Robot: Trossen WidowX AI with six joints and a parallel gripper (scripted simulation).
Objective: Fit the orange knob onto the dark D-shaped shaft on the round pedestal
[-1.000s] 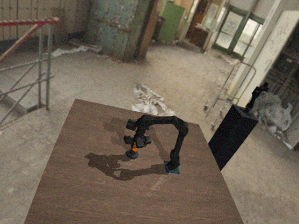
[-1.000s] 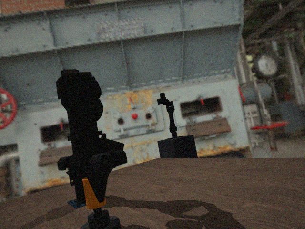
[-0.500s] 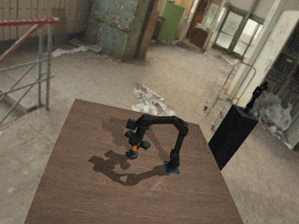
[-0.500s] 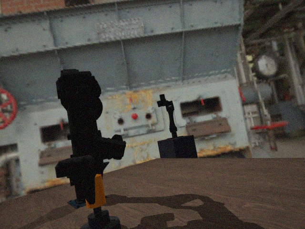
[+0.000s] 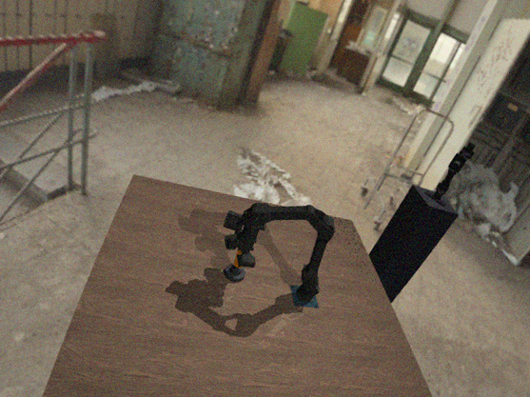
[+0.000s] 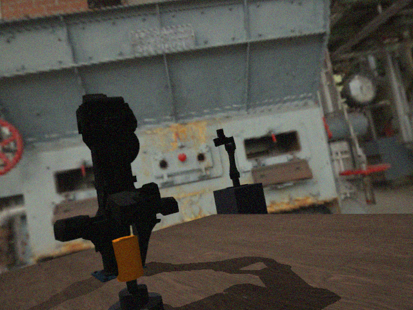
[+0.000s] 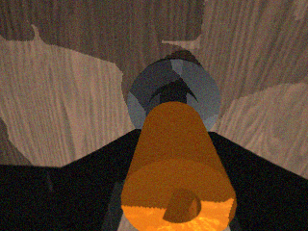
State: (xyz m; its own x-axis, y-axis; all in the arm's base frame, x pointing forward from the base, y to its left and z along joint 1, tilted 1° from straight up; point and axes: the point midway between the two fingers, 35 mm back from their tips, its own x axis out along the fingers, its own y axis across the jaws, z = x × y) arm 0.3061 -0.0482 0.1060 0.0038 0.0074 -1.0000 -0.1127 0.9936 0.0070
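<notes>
Now: gripper tip 2 cm below the orange knob. Also, from my gripper tip: dark round pedestal: 4 cm below.
</notes>
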